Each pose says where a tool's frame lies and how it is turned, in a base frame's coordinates. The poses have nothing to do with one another.
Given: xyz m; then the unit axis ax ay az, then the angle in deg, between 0 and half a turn.
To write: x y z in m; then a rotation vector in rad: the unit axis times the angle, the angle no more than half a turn. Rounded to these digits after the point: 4 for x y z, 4 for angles.
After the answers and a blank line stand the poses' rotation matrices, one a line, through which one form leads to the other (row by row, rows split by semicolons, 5 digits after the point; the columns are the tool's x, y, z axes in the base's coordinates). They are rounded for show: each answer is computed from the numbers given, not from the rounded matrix.
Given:
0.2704 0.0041 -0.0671 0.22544 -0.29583 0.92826 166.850
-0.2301 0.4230 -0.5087 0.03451 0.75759 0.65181 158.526
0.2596 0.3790 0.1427 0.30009 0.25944 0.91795 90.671
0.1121 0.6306 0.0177 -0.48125 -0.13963 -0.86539 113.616
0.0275 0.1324 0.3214 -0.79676 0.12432 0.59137 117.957
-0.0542 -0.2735 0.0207 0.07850 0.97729 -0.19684 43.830
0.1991 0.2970 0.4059 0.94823 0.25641 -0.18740 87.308
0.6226 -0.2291 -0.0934 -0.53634 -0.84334 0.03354 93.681
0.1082 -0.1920 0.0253 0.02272 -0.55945 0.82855 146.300
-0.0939 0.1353 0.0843 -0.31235 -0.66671 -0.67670 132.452
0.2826 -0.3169 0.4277 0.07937 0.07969 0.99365 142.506
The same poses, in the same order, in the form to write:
0.2704 0.0041 -0.0671 0.6565 -0.8615 2.7032
-0.2301 0.4230 -0.5087 0.0955 2.0961 1.8034
0.2596 0.3790 0.1427 0.4749 0.4106 1.4527
0.1121 0.6306 0.0177 -0.9543 -0.2769 -1.7160
0.0275 0.1324 0.3214 -1.6403 0.2559 1.2175
-0.0542 -0.2735 0.0207 0.0601 0.7476 -0.1506
0.1991 0.2970 0.4059 1.4449 0.3907 -0.2856
0.6226 -0.2291 -0.0934 -0.8769 -1.3789 0.0548
0.1082 -0.1920 0.0253 0.0580 -1.4285 2.1156
-0.0939 0.1353 0.0843 -0.7221 -1.5413 -1.5644
0.2826 -0.3169 0.4277 0.1974 0.1982 2.4714

-0.87346 -0.34281 0.34574; 0.07955 -0.80104 -0.59330; 0.48035 -0.49072 0.72695
-0.92828 -0.18814 0.32077; 0.28909 0.17747 0.94071; -0.23391 0.96597 -0.11035
0.07940 -0.83912 0.53812; 0.99666 0.05639 -0.05913; 0.01927 0.54101 0.84079
-0.07622 0.88703 0.45537; -0.69880 -0.37330 0.61019; 0.71125 -0.27170 0.64831
0.46363 -0.66785 -0.58226; 0.37687 -0.44611 0.81176; -0.80188 -0.59579 0.04486
0.72311 0.15769 0.67249; -0.11494 0.98749 -0.10796; -0.68110 0.00077 0.73219
0.90387 0.41891 0.08677; 0.04452 0.10962 -0.99298; -0.42548 0.90139 0.08044
0.24193 0.44788 -0.86074; 0.51482 0.69268 0.50513; 0.82245 -0.56533 -0.06300
-0.83101 -0.48300 -0.27592; 0.43643 -0.25858 -0.86178; 0.34489 -0.83657 0.42568
-0.51156 0.84811 -0.13789; -0.15049 0.06957 0.98616; 0.84597 0.52523 0.09205
-0.78212 -0.59347 0.18995; 0.61616 -0.78203 0.09370; 0.09294 0.19032 0.97731

